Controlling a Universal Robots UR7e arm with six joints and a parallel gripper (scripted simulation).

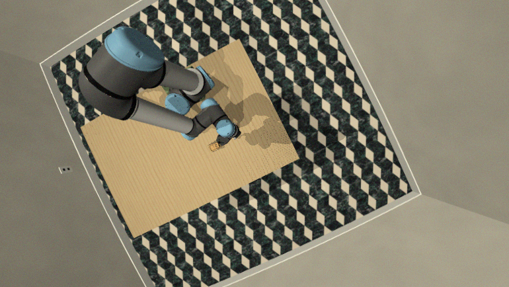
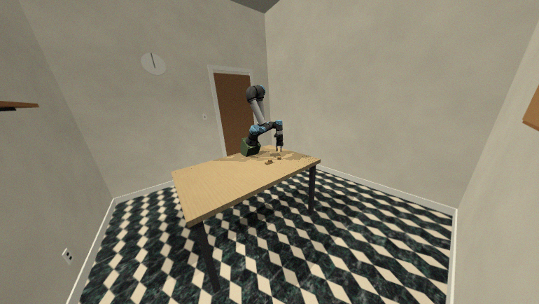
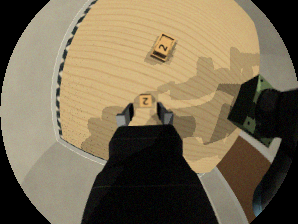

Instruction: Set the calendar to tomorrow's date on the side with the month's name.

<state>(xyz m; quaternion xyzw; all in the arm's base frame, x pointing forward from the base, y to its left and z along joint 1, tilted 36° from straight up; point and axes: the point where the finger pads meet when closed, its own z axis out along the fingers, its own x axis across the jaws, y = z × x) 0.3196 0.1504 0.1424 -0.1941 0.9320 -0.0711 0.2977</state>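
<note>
My gripper is now 10 cm above the wooden cube. From my hand the other things lie so: wooden tray 16 cm to the right, 10 cm below, 1 cm ahead.
</note>
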